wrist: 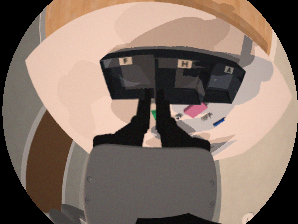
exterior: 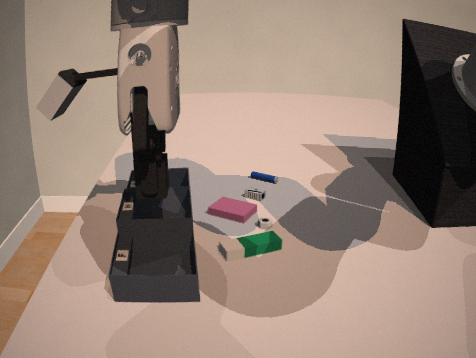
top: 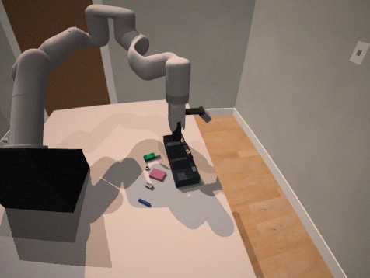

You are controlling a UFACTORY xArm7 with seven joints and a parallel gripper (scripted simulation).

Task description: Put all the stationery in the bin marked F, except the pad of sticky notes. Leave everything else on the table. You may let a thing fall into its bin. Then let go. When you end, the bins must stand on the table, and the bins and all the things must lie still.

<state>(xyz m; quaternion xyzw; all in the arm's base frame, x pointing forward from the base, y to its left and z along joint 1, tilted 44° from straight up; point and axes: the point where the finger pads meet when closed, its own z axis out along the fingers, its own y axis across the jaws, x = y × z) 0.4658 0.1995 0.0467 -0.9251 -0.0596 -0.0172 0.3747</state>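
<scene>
The silver pencil sharpener is 160 mm to the right of my hand, 100 mm behind it and 90 mm below it. Also, from my hand: pink sticky-note pad 120 mm to the right, 90 mm below, 70 mm behind; then small grey nut 110 mm behind, 90 mm below, 80 mm to the right; then green-and-white eraser 90 mm below, 90 mm behind, 20 mm to the right.
</scene>
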